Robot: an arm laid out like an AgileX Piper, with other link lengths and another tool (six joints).
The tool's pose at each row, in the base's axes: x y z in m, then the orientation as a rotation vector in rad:
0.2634 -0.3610 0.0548 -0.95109 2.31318 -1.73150
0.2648 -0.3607 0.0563 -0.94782 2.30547 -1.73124
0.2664 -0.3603 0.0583 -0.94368 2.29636 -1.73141
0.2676 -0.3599 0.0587 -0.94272 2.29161 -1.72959
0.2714 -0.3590 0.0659 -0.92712 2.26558 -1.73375
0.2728 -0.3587 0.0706 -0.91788 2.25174 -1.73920
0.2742 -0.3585 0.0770 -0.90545 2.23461 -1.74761
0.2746 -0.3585 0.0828 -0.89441 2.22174 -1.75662
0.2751 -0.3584 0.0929 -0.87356 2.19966 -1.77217
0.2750 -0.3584 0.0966 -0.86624 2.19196 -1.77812
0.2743 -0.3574 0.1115 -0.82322 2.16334 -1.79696
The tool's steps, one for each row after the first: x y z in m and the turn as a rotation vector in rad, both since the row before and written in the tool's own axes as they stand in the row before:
-0.0009 -0.0019 -0.0002 0.00499 -0.00425 0.00393
-0.0009 -0.0024 -0.0003 0.00610 -0.00467 0.00466
-0.0011 -0.0008 0.0001 0.00240 -0.00380 0.00229
-0.0016 -0.0079 -0.0015 0.01924 -0.01038 0.01447
-0.0001 -0.0048 -0.0011 0.01148 -0.00327 0.00711
0.0003 -0.0064 -0.0015 0.01494 -0.00273 0.00881
0.0010 -0.0055 -0.0016 0.01238 0.00001 0.00669
0.0018 -0.0096 -0.0028 0.02158 0.00068 0.01259
0.0009 -0.0034 -0.0010 0.00772 0.00065 0.00418
0.0032 -0.0137 -0.0051 0.02992 0.00406 0.02715

